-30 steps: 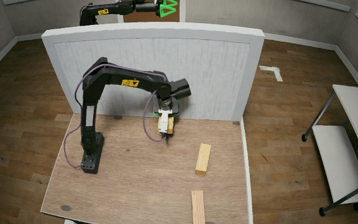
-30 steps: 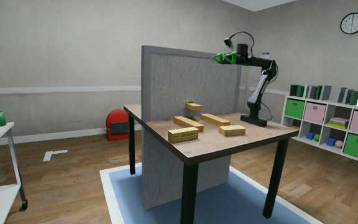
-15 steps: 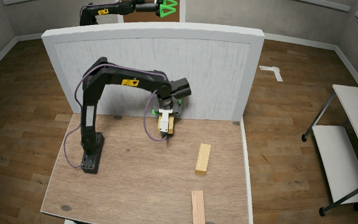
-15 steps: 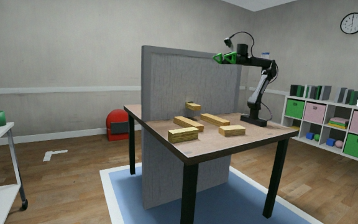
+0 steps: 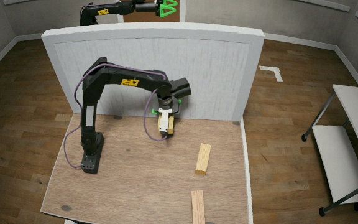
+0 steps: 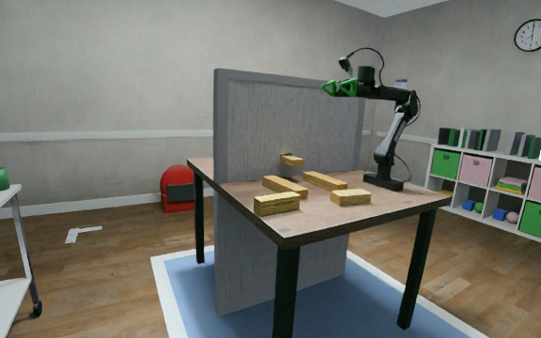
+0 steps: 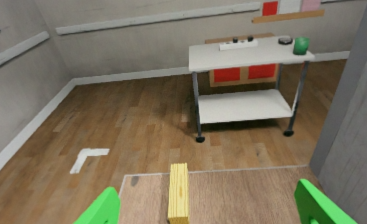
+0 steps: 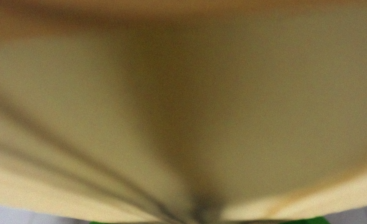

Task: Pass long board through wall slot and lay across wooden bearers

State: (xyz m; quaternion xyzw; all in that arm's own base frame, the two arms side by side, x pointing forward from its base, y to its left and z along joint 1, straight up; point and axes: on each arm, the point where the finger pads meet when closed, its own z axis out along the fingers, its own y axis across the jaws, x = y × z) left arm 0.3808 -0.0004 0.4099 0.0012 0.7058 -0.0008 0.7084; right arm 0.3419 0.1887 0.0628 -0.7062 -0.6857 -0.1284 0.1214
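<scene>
Now: the long board 50 mm to the left of my right hand and 10 mm below it.
</scene>
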